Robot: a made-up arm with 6 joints. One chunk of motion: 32 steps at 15 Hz.
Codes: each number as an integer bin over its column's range. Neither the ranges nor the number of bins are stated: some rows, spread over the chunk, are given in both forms.
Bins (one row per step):
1: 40 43 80 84 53 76
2: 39 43 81 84 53 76
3: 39 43 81 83 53 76
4: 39 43 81 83 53 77
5: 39 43 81 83 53 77
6: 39 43 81 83 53 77
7: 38 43 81 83 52 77
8: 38 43 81 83 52 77
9: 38 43 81 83 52 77
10: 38 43 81 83 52 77
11: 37 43 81 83 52 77
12: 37 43 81 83 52 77
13: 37 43 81 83 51 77
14: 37 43 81 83 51 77
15: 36 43 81 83 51 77
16: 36 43 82 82 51 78
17: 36 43 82 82 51 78
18: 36 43 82 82 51 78
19: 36 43 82 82 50 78
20: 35 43 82 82 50 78
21: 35 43 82 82 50 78
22: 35 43 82 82 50 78
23: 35 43 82 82 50 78
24: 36 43 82 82 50 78
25: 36 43 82 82 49 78
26: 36 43 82 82 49 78
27: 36 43 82 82 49 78
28: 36 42 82 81 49 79
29: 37 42 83 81 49 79
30: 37 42 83 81 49 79
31: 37 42 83 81 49 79
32: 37 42 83 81 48 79
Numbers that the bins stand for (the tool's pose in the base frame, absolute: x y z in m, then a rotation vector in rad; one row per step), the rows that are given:
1: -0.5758 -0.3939 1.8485 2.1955 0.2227 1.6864
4: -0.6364 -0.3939 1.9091 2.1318 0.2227 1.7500
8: -0.6970 -0.3939 1.9091 2.1318 0.1591 1.7500
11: -0.7576 -0.3939 1.9091 2.1318 0.1591 1.7500
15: -0.8182 -0.3939 1.9091 2.1318 0.0955 1.7500
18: -0.8182 -0.3939 1.9697 2.0682 0.0955 1.8136
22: -0.8788 -0.3939 1.9697 2.0682 0.0318 1.8136
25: -0.8182 -0.3939 1.9697 2.0682 -0.0318 1.8136
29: -0.7576 -0.4545 2.0303 2.0045 -0.0318 1.8773
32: -0.7576 -0.4545 2.0303 2.0045 -0.0955 1.8773
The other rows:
2: -0.6364 -0.3939 1.9091 2.1955 0.2227 1.6864
3: -0.6364 -0.3939 1.9091 2.1318 0.2227 1.6864
5: -0.6364 -0.3939 1.9091 2.1318 0.2227 1.7500
6: -0.6364 -0.3939 1.9091 2.1318 0.2227 1.7500
7: -0.6970 -0.3939 1.9091 2.1318 0.1591 1.7500
9: -0.6970 -0.3939 1.9091 2.1318 0.1591 1.7500
10: -0.6970 -0.3939 1.9091 2.1318 0.1591 1.7500
12: -0.7576 -0.3939 1.9091 2.1318 0.1591 1.7500
13: -0.7576 -0.3939 1.9091 2.1318 0.0955 1.7500
14: -0.7576 -0.3939 1.9091 2.1318 0.0955 1.7500
16: -0.8182 -0.3939 1.9697 2.0682 0.0955 1.8136
17: -0.8182 -0.3939 1.9697 2.0682 0.0955 1.8136
19: -0.8182 -0.3939 1.9697 2.0682 0.0318 1.8136
20: -0.8788 -0.3939 1.9697 2.0682 0.0318 1.8136
21: -0.8788 -0.3939 1.9697 2.0682 0.0318 1.8136
23: -0.8788 -0.3939 1.9697 2.0682 0.0318 1.8136
24: -0.8182 -0.3939 1.9697 2.0682 0.0318 1.8136
26: -0.8182 -0.3939 1.9697 2.0682 -0.0318 1.8136
27: -0.8182 -0.3939 1.9697 2.0682 -0.0318 1.8136
28: -0.8182 -0.4545 1.9697 2.0045 -0.0318 1.8773
30: -0.7576 -0.4545 2.0303 2.0045 -0.0318 1.8773
31: -0.7576 -0.4545 2.0303 2.0045 -0.0318 1.8773

